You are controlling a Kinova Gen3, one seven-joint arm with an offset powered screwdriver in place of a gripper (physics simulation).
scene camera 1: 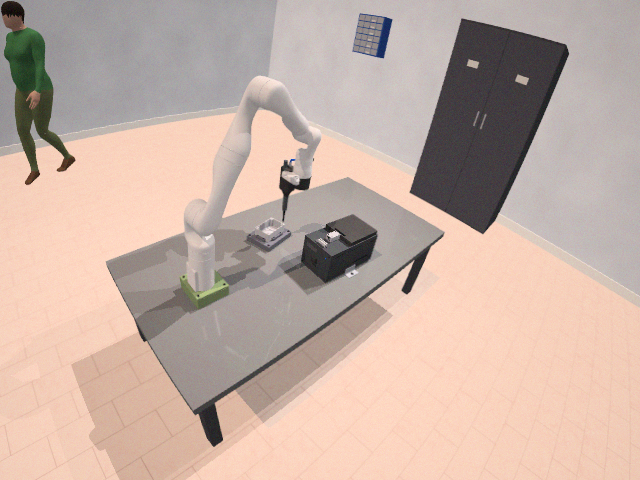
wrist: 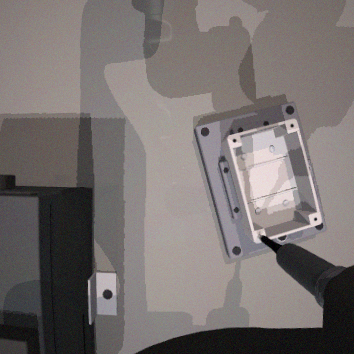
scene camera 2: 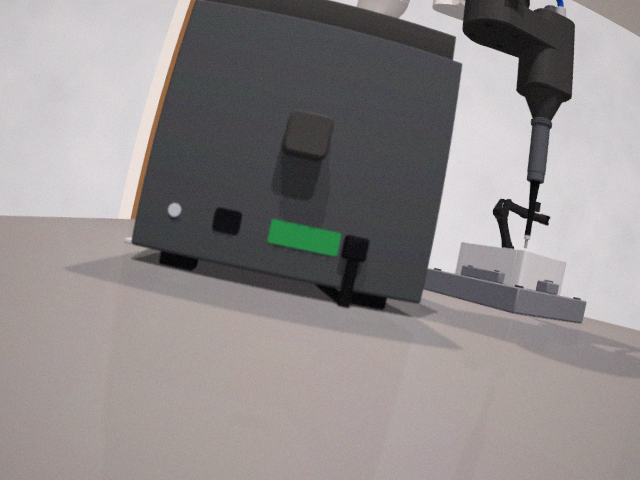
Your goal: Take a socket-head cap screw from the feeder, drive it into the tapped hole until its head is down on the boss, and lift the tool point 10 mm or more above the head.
Observation:
In view: a dark screw feeder [scene camera 2: 218, 144] and a grey fixture plate [scene camera 2: 512, 299].
The dark screw feeder shows as well in the wrist view [wrist: 69, 234].

